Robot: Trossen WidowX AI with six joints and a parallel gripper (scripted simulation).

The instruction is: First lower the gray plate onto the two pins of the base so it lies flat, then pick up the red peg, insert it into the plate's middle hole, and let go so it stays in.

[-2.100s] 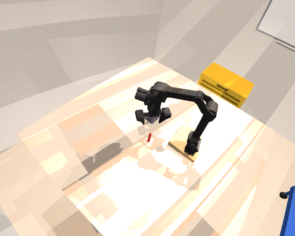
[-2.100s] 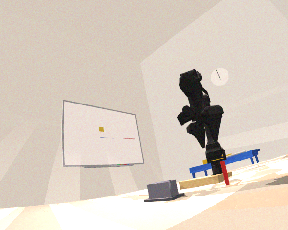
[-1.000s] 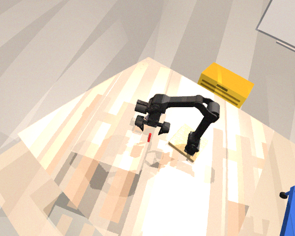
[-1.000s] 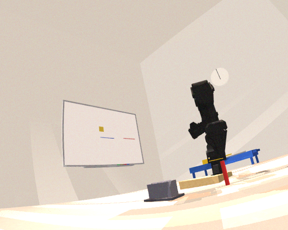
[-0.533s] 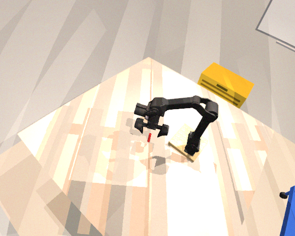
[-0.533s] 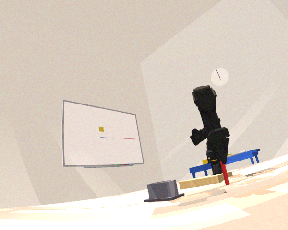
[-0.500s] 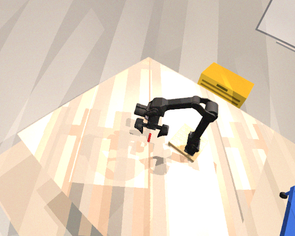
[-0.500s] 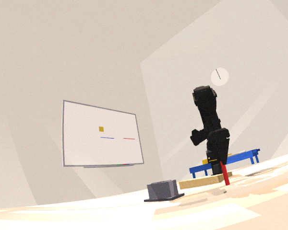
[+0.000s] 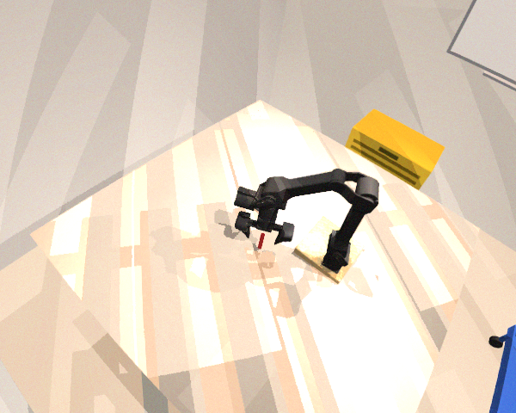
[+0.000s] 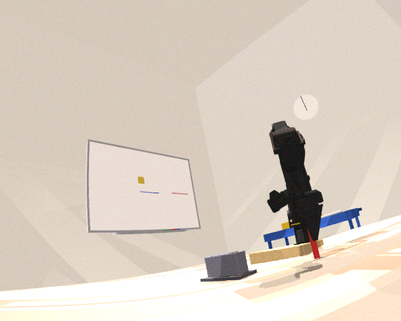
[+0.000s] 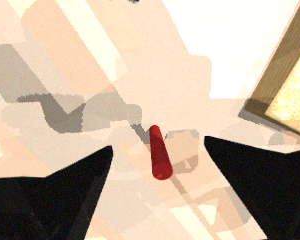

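Now: the gray plate 200 mm to the right of my gripper tip and 80 mm ahead of it. Round my gripper tip: dark base 200 mm to the right, 80 mm ahead, 30 mm below; red peg right at my gripper tip.
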